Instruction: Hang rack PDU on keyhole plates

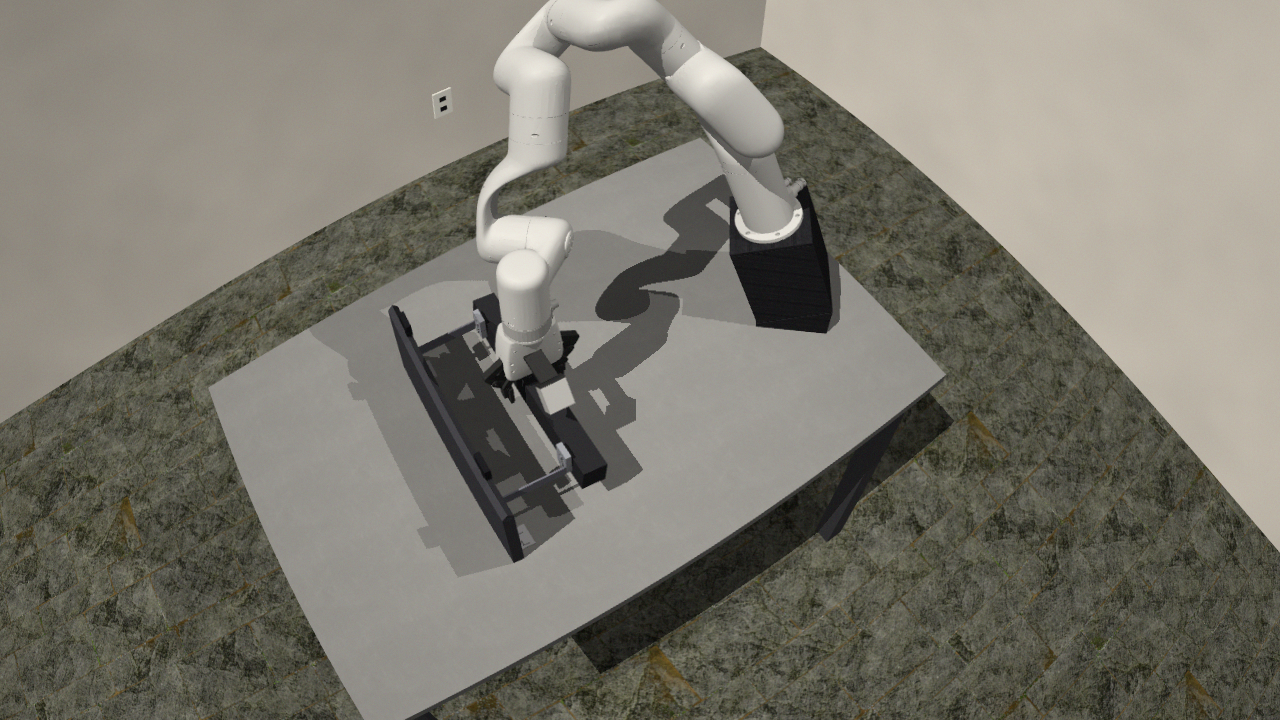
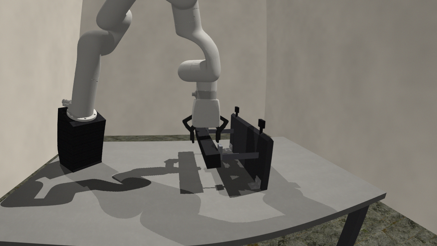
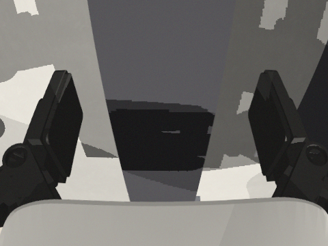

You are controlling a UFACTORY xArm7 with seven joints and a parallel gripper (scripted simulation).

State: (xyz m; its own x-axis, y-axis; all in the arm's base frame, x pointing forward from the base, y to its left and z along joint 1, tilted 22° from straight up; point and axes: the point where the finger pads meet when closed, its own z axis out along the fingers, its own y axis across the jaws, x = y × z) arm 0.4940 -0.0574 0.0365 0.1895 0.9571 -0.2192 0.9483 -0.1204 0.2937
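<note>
The rack PDU lies 2 cm ahead of my hand and 1 cm below it. The rest, counted from my hand: upright panel 16 cm ahead, 3 cm to the right, 3 cm below.
</note>
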